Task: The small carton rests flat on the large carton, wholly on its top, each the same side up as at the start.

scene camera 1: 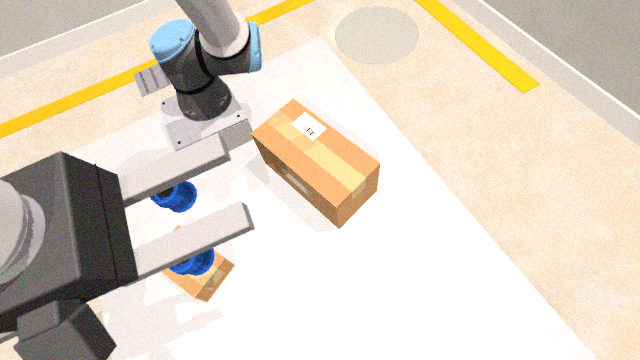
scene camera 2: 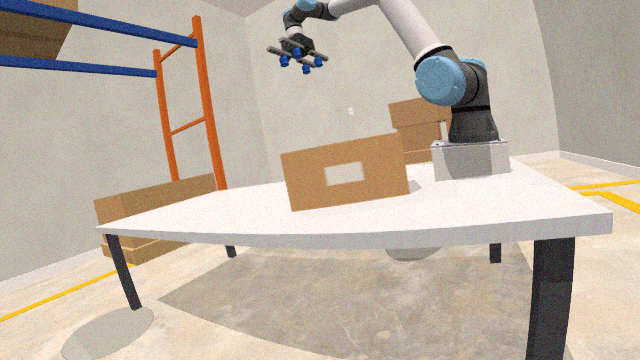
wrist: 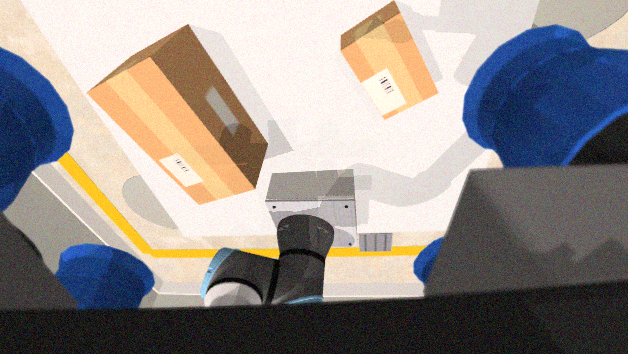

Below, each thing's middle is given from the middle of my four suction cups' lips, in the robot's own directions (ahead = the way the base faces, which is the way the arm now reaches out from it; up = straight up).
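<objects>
Large carton (scene camera 1: 333,174): 440 mm below my suction cup, 260 mm behind it, 280 mm to the left of it. Small carton (scene camera 1: 202,287): my suction cup 160 mm past it, 100 mm to the left of it, 480 mm above it.
</objects>
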